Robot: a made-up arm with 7 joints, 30 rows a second.
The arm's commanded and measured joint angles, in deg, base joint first. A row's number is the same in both.
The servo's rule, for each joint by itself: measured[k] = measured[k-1] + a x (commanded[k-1-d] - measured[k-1]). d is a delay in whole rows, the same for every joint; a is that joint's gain. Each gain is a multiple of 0.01, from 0.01 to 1. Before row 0 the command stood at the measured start. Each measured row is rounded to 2 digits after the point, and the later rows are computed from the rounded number. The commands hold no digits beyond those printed.
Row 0, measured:
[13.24, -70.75, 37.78, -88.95, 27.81, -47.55, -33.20]
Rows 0 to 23, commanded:
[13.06, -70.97, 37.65, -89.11, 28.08, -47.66, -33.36]
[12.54, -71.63, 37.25, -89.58, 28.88, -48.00, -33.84]
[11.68, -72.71, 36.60, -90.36, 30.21, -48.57, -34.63]
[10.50, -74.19, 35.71, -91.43, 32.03, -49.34, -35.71]
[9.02, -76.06, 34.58, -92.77, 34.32, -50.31, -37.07]
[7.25, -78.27, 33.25, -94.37, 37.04, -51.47, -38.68]
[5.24, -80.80, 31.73, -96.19, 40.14, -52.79, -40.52]
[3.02, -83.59, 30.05, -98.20, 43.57, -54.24, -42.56]
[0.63, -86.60, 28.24, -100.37, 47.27, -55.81, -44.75]
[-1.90, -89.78, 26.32, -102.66, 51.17, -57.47, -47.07]
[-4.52, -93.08, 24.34, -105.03, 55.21, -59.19, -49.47]
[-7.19, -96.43, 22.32, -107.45, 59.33, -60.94, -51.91]
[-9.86, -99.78, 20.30, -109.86, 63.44, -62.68, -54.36]
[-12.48, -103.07, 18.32, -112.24, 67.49, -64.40, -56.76]
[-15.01, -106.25, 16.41, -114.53, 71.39, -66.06, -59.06]
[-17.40, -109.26, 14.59, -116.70, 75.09, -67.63, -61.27]
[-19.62, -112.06, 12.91, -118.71, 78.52, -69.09, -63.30]
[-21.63, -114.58, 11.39, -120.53, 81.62, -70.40, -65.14]
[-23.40, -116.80, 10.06, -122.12, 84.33, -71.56, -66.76]
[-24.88, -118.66, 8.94, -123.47, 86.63, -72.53, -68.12]
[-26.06, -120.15, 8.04, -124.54, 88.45, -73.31, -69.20]
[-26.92, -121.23, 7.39, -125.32, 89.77, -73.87, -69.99]
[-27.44, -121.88, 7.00, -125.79, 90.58, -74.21, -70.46]
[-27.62, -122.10, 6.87, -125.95, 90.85, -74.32, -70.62]
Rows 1 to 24, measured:
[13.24, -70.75, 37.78, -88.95, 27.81, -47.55, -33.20]
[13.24, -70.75, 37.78, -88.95, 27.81, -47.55, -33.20]
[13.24, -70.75, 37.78, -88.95, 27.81, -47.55, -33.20]
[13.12, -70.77, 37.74, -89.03, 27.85, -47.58, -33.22]
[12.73, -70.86, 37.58, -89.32, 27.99, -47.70, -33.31]
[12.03, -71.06, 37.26, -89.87, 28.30, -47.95, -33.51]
[11.00, -71.40, 36.75, -90.70, 28.82, -48.35, -33.84]
[9.67, -71.91, 36.03, -91.80, 29.59, -48.92, -34.32]
[8.05, -72.61, 35.11, -93.16, 30.63, -49.66, -34.97]
[6.17, -73.51, 33.99, -94.77, 31.96, -50.57, -35.80]
[4.06, -74.62, 32.69, -96.59, 33.59, -51.63, -36.81]
[1.76, -75.94, 31.22, -98.59, 35.51, -52.84, -38.00]
[-0.69, -77.46, 29.60, -100.75, 37.70, -54.18, -39.36]
[-3.26, -79.18, 27.86, -103.02, 40.15, -55.63, -40.88]
[-5.89, -81.08, 26.03, -105.37, 42.84, -57.17, -42.53]
[-8.55, -83.14, 24.14, -107.75, 45.72, -58.77, -44.30]
[-11.18, -85.33, 22.22, -110.13, 48.77, -60.40, -46.17]
[-13.75, -87.63, 20.30, -112.46, 51.94, -62.04, -48.10]
[-16.20, -90.01, 18.42, -114.71, 55.18, -63.66, -50.08]
[-18.49, -92.44, 16.60, -116.83, 58.45, -65.23, -52.06]
[-20.59, -94.88, 14.88, -118.79, 61.69, -66.73, -54.02]
[-22.47, -97.29, 13.29, -120.55, 64.86, -68.13, -55.93]
[-24.08, -99.64, 11.85, -122.10, 67.91, -69.41, -57.76]
[-25.41, -101.90, 10.59, -123.39, 70.79, -70.54, -59.48]
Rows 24 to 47, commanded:
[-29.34, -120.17, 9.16, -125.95, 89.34, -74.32, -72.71]
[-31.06, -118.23, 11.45, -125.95, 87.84, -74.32, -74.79]
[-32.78, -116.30, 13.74, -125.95, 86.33, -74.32, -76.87]
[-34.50, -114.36, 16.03, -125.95, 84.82, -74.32, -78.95]
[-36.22, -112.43, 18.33, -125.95, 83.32, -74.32, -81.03]
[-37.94, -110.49, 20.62, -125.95, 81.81, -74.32, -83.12]
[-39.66, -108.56, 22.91, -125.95, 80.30, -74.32, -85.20]
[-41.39, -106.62, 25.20, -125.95, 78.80, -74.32, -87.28]
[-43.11, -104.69, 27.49, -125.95, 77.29, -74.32, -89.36]
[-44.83, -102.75, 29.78, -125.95, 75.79, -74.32, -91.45]
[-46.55, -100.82, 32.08, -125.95, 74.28, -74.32, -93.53]
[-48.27, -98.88, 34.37, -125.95, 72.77, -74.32, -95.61]
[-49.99, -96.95, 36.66, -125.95, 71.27, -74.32, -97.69]
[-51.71, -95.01, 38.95, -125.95, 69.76, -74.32, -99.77]
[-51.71, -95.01, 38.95, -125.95, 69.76, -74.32, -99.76]
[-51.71, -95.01, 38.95, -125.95, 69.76, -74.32, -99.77]
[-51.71, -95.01, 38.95, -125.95, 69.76, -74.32, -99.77]
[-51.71, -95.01, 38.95, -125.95, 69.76, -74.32, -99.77]
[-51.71, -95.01, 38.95, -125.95, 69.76, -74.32, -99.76]
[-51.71, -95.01, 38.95, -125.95, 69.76, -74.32, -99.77]
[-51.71, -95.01, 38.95, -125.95, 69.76, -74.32, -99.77]
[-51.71, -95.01, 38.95, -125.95, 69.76, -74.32, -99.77]
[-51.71, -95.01, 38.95, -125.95, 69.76, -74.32, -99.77]
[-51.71, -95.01, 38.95, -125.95, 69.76, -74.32, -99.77]
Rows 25 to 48, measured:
[-26.42, -104.03, 9.53, -124.41, 73.45, -71.51, -61.06]
[-27.10, -105.99, 8.70, -125.14, 75.85, -72.29, -62.47]
[-27.45, -107.76, 8.10, -125.57, 77.95, -72.88, -63.69]
[-28.72, -109.13, 8.45, -125.77, 79.54, -73.30, -65.04]
[-30.29, -110.13, 9.44, -125.87, 80.70, -73.60, -66.50]
[-31.96, -110.81, 10.86, -125.91, 81.49, -73.81, -68.06]
[-33.66, -111.20, 12.57, -125.93, 81.96, -73.96, -69.69]
[-35.38, -111.34, 14.47, -125.94, 82.15, -74.06, -71.39]
[-37.10, -111.25, 16.50, -125.95, 82.10, -74.14, -73.15]
[-38.82, -110.95, 18.62, -125.95, 81.85, -74.19, -74.96]
[-40.54, -110.47, 20.79, -125.95, 81.42, -74.23, -76.81]
[-42.26, -109.83, 23.00, -125.95, 80.84, -74.26, -78.69]
[-43.98, -109.05, 25.24, -125.95, 80.13, -74.28, -80.60]
[-45.70, -108.14, 27.50, -125.95, 79.31, -74.29, -82.54]
[-47.42, -107.12, 29.77, -125.95, 78.39, -74.30, -84.50]
[-49.14, -106.00, 32.04, -125.95, 77.39, -74.31, -86.48]
[-50.86, -104.79, 34.32, -125.95, 76.32, -74.31, -88.47]
[-51.43, -103.71, 35.85, -125.95, 75.40, -74.31, -90.16]
[-51.62, -102.75, 36.87, -125.95, 74.61, -74.31, -91.60]
[-51.68, -101.90, 37.56, -125.95, 73.93, -74.31, -92.83]
[-51.70, -101.14, 38.02, -125.95, 73.35, -74.31, -93.87]
[-51.71, -100.47, 38.33, -125.95, 72.85, -74.31, -94.75]
[-51.71, -99.87, 38.53, -125.95, 72.42, -74.31, -95.50]
[-51.71, -99.34, 38.67, -125.95, 72.05, -74.31, -96.14]

